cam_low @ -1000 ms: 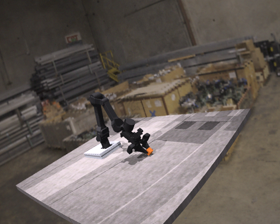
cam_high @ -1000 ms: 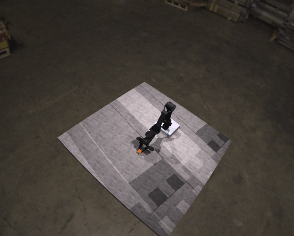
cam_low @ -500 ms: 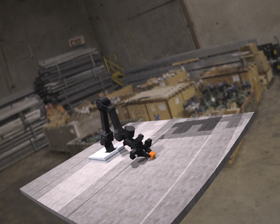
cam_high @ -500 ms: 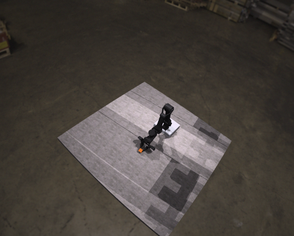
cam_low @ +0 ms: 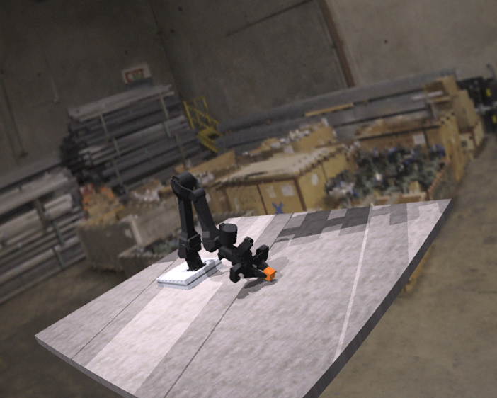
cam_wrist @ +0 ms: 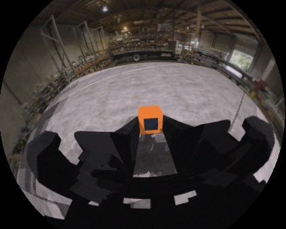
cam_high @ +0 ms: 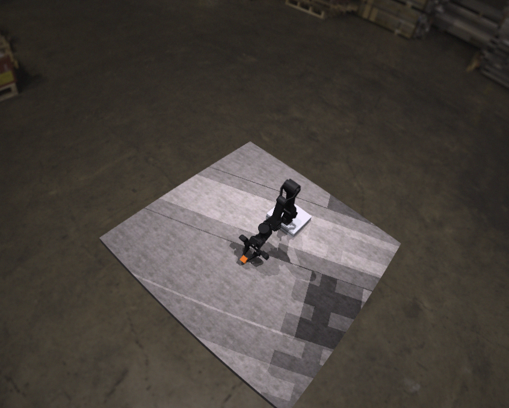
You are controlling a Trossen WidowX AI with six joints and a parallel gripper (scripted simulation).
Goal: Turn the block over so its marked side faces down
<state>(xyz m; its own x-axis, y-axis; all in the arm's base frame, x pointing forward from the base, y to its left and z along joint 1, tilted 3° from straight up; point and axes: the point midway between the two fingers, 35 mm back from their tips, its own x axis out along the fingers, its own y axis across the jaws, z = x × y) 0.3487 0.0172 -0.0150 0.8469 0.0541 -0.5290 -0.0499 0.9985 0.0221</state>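
Right now my gripper tip is 1 cm past the block.
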